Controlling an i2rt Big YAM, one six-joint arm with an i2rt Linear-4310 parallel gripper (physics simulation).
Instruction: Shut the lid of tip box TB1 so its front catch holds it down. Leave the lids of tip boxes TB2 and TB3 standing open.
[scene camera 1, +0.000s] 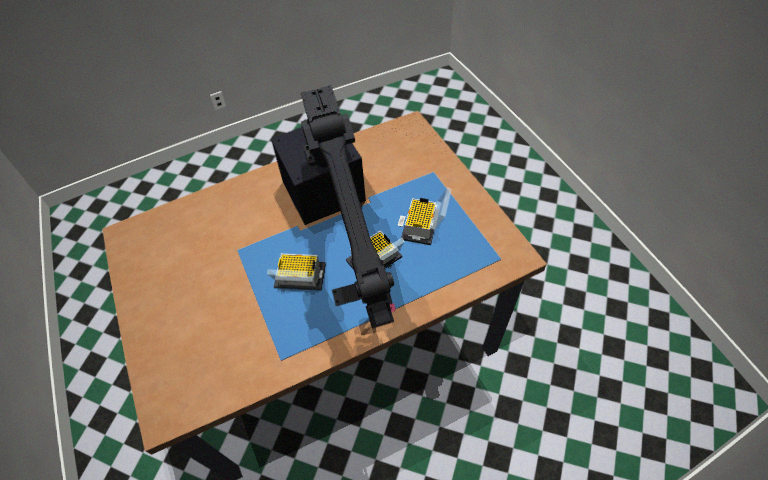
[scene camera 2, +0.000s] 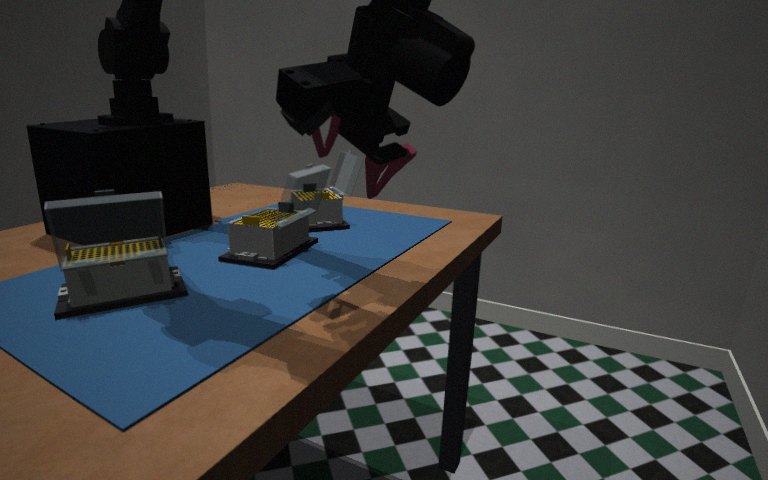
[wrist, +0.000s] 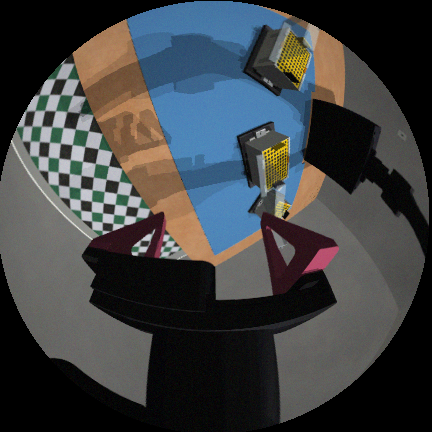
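Three grey tip boxes with yellow racks stand with clear lids open; their labels are too small to read, so I cannot tell which is TB1. The left box has its lid upright. The middle box is partly hidden by the arm in scene camera 1; its lid is up. The right box has its lid leaning outward. My gripper is open and empty, high above the mat's front edge, touching no box.
The boxes stand on a blue mat on a wooden table. The black base block stands behind the mat. The arm's forearm passes above the middle box.
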